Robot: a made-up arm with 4 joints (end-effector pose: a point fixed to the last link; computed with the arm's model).
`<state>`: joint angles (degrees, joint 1 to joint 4).
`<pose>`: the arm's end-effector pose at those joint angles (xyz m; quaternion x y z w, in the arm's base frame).
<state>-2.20 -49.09 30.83 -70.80</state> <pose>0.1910 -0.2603 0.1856 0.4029 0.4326 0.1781 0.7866</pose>
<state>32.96 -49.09 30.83 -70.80</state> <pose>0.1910 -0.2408 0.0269 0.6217 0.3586 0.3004 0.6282</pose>
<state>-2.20 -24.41 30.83 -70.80</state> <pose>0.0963 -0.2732 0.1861 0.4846 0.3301 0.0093 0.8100</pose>
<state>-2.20 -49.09 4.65 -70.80</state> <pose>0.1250 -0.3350 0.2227 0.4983 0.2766 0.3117 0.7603</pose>
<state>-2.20 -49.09 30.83 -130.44</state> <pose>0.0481 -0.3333 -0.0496 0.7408 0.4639 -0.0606 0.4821</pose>
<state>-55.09 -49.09 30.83 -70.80</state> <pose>0.1910 -0.1182 0.3739 0.0105 0.4666 -0.0332 0.8838</pose>
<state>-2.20 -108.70 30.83 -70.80</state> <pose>0.3341 -0.0902 0.1791 0.1382 0.5905 0.5376 0.5859</pose>
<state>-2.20 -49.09 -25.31 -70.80</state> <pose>0.0466 -0.4263 0.2064 0.5753 0.0809 0.4444 0.6819</pose>
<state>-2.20 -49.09 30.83 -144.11</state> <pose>-0.0061 -0.3175 -0.0878 0.7929 0.4533 -0.1154 0.3905</pose>
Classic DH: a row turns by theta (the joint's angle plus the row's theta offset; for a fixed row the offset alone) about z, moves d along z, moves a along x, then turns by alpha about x. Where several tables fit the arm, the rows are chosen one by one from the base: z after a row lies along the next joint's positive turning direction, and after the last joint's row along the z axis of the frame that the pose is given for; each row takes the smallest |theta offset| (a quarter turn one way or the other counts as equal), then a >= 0, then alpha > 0; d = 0 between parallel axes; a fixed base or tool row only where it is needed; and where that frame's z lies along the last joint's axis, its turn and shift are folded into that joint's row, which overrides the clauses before.
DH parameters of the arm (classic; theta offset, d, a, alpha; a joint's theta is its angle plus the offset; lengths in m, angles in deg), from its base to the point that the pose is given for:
base (fixed): 90 0.137 0 90
joint 1: 0 0.114 -0.052 90
joint 2: -90 0.161 0.232 -90
joint 3: 90 0.079 0.154 90
joint 4: -90 -0.004 0.014 -90
tool (fixed): 90 0.286 0 0

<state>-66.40 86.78 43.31 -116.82</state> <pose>-0.0680 -0.0782 -0.0703 0.5170 -0.6458 -0.2501 0.5031</pose>
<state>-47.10 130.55 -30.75 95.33</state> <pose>0.5870 -0.0688 0.1560 0.4594 -0.2566 0.8447 0.0981</pose>
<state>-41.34 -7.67 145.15 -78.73</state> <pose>0.0192 -0.4175 0.0724 0.0353 0.4928 -0.8147 0.3035</pose>
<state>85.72 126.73 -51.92 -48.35</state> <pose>0.2929 -0.0158 0.5679 0.2185 0.0716 -0.8242 0.5175</pose>
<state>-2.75 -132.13 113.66 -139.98</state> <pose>0.3860 -0.2186 0.0124 -0.0723 0.5824 -0.1620 0.7933</pose>
